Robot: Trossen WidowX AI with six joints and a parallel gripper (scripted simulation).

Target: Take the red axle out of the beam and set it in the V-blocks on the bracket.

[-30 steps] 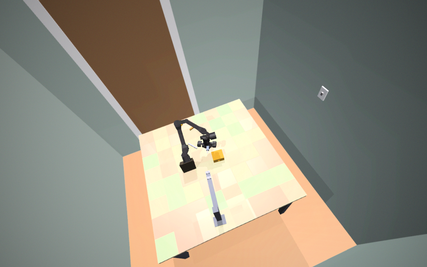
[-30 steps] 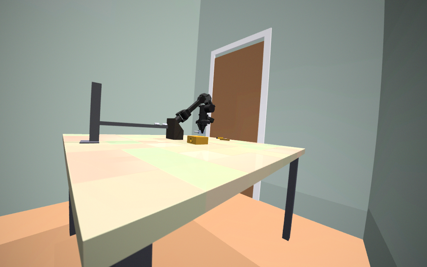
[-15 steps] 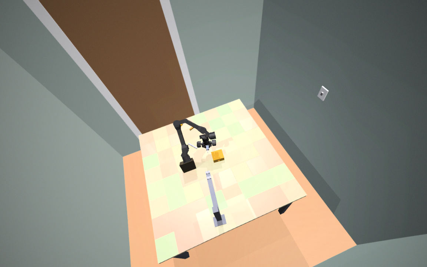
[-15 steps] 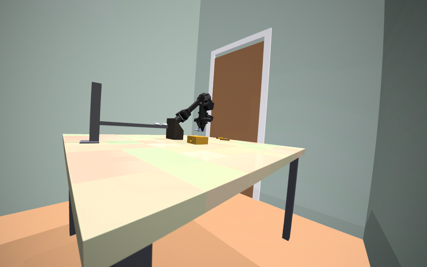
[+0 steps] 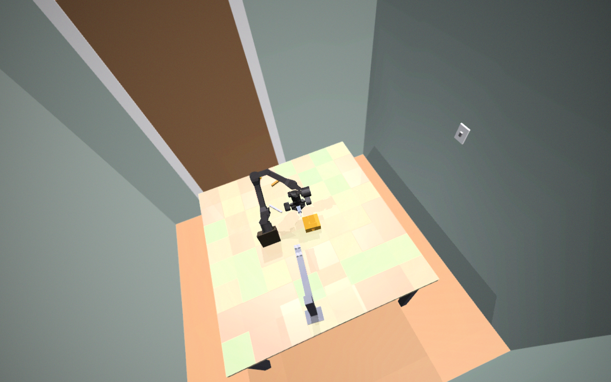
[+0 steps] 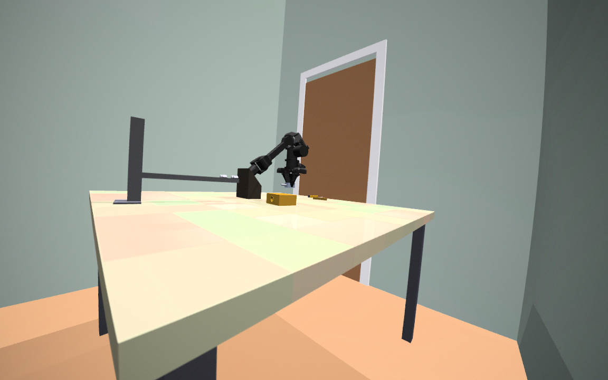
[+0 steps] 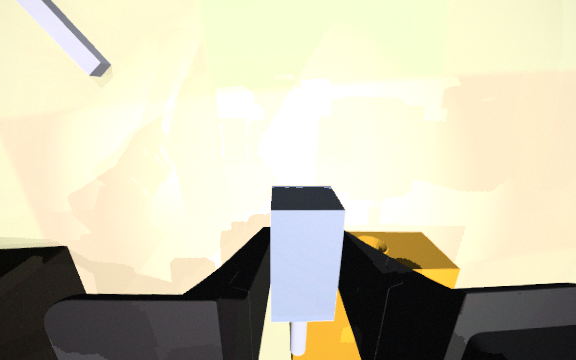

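Now: the beam 6 cm ahead of my gripper tip, 10 cm to the right of it and 6 cm below it. Round my gripper tip: thin grey bar: 17 cm behind, 12 cm to the left, 8 cm below; pale blue-white block: 2 cm to the right, 1 cm above.
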